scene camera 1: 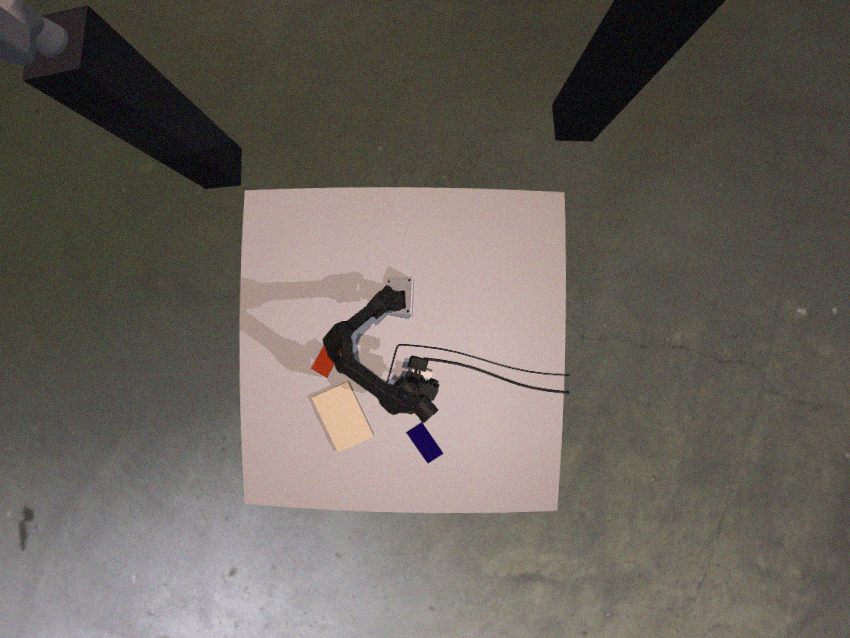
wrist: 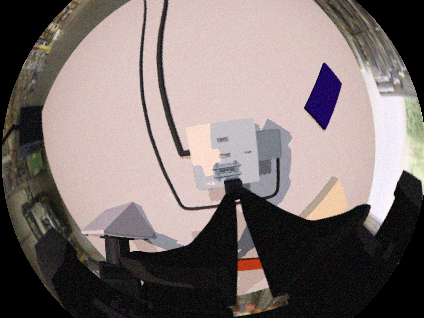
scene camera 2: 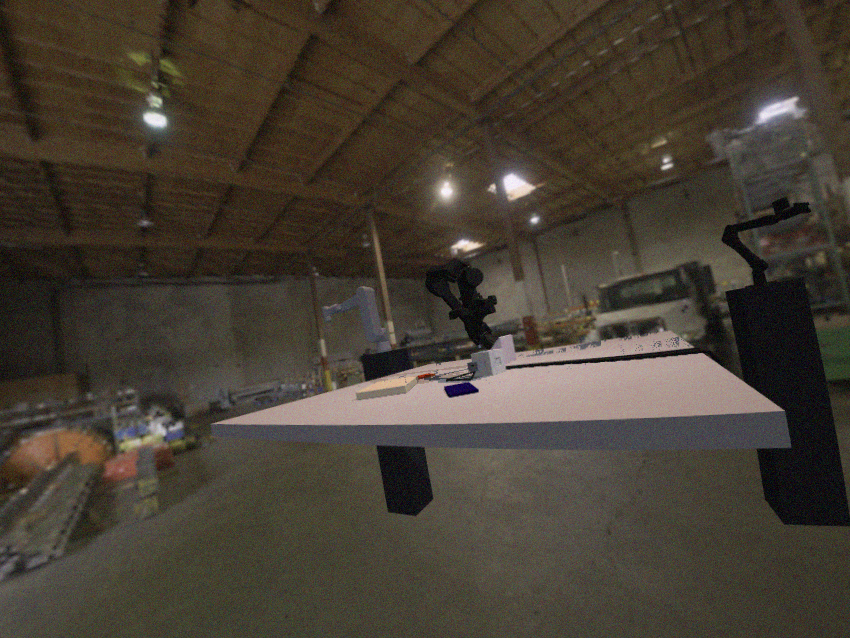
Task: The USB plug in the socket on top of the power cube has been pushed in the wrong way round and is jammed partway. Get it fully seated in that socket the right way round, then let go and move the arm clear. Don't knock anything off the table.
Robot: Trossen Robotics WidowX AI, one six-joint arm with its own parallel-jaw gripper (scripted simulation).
The gripper (scene camera 2: 478, 336) carries a dark USB plug. Also in view: a dark blue card (scene camera 1: 419, 435), a beige block (scene camera 1: 345, 421) and a light grey power cube (scene camera 2: 495, 363).
The dark blue card also shows in the wrist view (wrist: 321, 103). The beige block also shows in the wrist view (wrist: 331, 201) and in scene camera 2 (scene camera 2: 396, 386). The gripper also shows in scene camera 1 (scene camera 1: 414, 381) and in the wrist view (wrist: 236, 193).
